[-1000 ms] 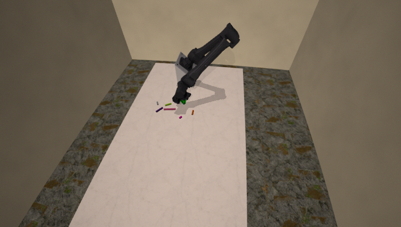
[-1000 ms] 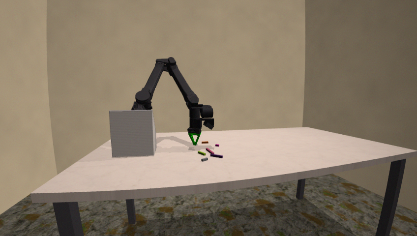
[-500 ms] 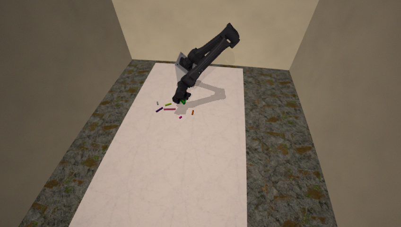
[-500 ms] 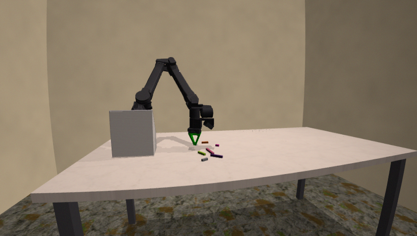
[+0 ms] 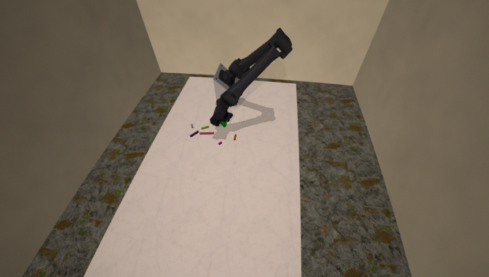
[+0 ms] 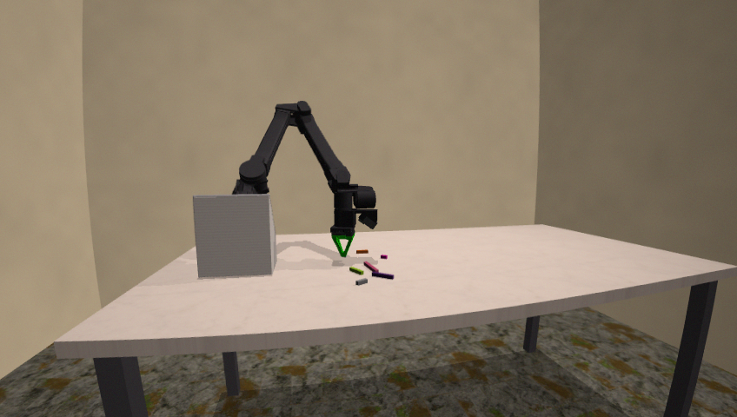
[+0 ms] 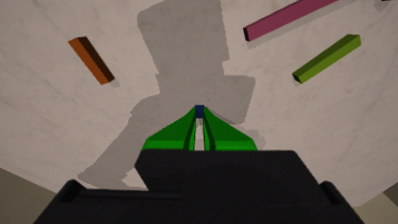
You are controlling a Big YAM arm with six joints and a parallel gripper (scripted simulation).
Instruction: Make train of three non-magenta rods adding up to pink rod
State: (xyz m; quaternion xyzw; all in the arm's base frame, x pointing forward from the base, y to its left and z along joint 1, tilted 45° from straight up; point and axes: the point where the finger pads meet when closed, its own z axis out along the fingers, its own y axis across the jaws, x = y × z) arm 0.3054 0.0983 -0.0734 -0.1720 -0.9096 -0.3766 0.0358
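The blue rod lies right at my hand. From my hand the other things lie so: orange rod (8 cm to the left, 8 cm ahead, 2 cm below); pink rod (10 cm to the right, 6 cm ahead, 2 cm below); lime rod (13 cm to the right, 2 cm below, 1 cm ahead).
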